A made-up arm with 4 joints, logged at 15 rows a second.
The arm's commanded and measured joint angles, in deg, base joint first. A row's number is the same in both.
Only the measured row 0 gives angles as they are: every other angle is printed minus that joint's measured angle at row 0.
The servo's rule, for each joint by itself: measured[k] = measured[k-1] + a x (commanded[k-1-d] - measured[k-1]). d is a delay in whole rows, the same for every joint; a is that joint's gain. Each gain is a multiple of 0.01, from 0.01 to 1. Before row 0 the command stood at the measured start. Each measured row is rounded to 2 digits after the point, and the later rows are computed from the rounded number. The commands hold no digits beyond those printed.
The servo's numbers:
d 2
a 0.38 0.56 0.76 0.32
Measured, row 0: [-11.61, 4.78, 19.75, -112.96]
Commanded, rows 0 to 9: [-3.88, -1.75, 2.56, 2.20]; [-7.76, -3.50, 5.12, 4.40]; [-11.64, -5.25, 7.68, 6.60]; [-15.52, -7.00, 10.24, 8.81]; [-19.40, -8.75, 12.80, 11.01]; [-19.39, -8.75, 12.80, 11.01]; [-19.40, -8.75, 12.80, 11.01]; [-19.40, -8.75, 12.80, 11.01]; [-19.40, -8.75, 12.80, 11.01]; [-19.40, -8.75, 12.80, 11.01]
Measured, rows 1 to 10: [0.00, 0.00, 0.00, 0.00]; [0.00, 0.00, 0.00, 0.00]; [-1.47, -0.98, 1.95, 0.70]; [-3.86, -2.39, 4.36, 1.88]; [-6.82, -3.99, 6.88, 3.39]; [-10.13, -5.68, 9.43, 5.12]; [-13.65, -7.40, 11.99, 7.00]; [-15.83, -8.16, 12.61, 8.28]; [-17.19, -8.49, 12.75, 9.15]; [-18.03, -8.64, 12.79, 9.75]
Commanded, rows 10 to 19: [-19.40, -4.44, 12.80, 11.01]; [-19.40, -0.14, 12.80, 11.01]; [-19.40, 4.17, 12.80, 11.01]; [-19.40, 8.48, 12.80, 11.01]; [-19.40, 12.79, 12.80, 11.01]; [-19.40, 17.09, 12.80, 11.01]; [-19.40, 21.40, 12.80, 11.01]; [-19.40, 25.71, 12.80, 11.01]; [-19.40, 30.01, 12.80, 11.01]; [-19.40, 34.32, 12.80, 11.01]
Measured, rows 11 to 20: [-18.55, -8.70, 12.80, 10.15]; [-18.87, -8.73, 12.80, 10.43]; [-19.07, -6.33, 12.80, 10.62]; [-19.20, -2.86, 12.80, 10.74]; [-19.28, 1.08, 12.80, 10.83]; [-19.33, 5.22, 12.80, 10.89]; [-19.36, 9.46, 12.80, 10.93]; [-19.38, 13.73, 12.80, 10.96]; [-19.39, 18.03, 12.80, 10.98]; [-19.39, 22.33, 12.80, 10.99]
